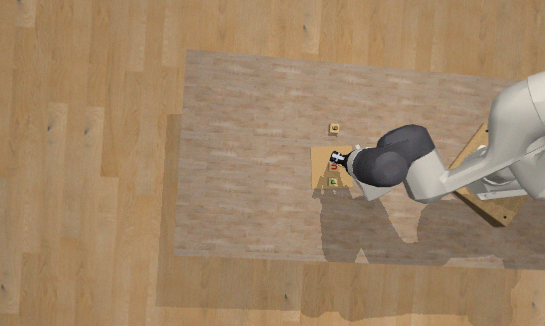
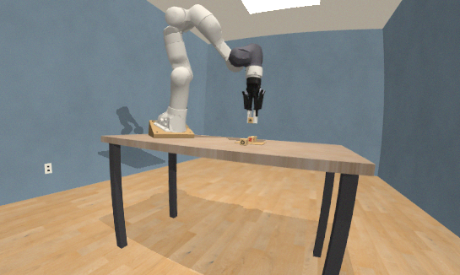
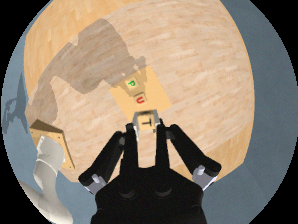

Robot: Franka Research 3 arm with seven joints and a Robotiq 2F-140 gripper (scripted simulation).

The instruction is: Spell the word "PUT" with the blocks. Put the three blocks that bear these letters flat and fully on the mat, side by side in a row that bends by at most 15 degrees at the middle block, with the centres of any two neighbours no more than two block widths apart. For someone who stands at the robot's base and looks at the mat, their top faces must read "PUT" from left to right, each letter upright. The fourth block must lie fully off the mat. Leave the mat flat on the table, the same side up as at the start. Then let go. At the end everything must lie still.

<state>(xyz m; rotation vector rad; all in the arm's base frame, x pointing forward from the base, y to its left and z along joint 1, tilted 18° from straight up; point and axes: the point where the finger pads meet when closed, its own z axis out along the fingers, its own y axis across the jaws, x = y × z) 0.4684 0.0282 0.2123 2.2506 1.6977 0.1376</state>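
My gripper is now 10 mm past the red U block, 20 mm to the right of it and 120 mm above it. Round my hand: T block (20 mm below); then green P block (10 mm behind, 70 mm to the left, 120 mm below); then tan mat (10 mm behind, 20 mm to the left, 140 mm below).
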